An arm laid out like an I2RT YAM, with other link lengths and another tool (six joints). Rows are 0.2 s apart.
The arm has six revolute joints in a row. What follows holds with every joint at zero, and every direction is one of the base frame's. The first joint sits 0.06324 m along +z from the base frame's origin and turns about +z. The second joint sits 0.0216 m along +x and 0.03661 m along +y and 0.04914 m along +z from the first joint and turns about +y. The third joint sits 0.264 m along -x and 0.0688 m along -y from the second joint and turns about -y. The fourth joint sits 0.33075 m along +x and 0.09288 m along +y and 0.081 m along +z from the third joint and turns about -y. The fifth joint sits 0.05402 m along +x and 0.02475 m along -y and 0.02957 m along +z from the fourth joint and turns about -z. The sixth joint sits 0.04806 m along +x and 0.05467 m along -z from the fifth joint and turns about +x. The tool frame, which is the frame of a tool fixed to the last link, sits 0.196 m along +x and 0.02 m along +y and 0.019 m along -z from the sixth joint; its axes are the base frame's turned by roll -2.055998, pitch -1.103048 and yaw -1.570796 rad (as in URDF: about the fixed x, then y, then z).
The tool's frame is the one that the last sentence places.
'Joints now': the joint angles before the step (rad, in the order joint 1, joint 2, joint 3, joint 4, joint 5, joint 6). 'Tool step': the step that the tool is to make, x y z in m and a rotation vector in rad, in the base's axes. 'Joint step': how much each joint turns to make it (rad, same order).
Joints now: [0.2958 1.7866 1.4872 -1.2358 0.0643 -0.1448]
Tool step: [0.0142 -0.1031 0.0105 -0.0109 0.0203 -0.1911]
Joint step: [-0.2696 -0.0248 0.0001 -0.0413 0.0053 -0.0788]
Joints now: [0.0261 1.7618 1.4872 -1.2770 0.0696 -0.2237]
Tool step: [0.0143 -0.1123 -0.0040 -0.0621 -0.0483 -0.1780]
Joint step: [-0.2529 0.0060 -0.0005 0.0683 0.0531 -0.0779]
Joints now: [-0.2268 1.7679 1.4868 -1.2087 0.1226 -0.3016]
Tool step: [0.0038 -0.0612 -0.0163 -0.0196 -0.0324 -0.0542]
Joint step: [-0.1389 0.0260 -0.0156 0.0889 0.0004 -0.0858]
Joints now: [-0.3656 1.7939 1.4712 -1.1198 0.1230 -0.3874]
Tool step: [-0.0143 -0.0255 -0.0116 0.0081 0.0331 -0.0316]
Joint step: [-0.0686 0.0227 -0.0091 0.0028 0.0012 -0.0377]
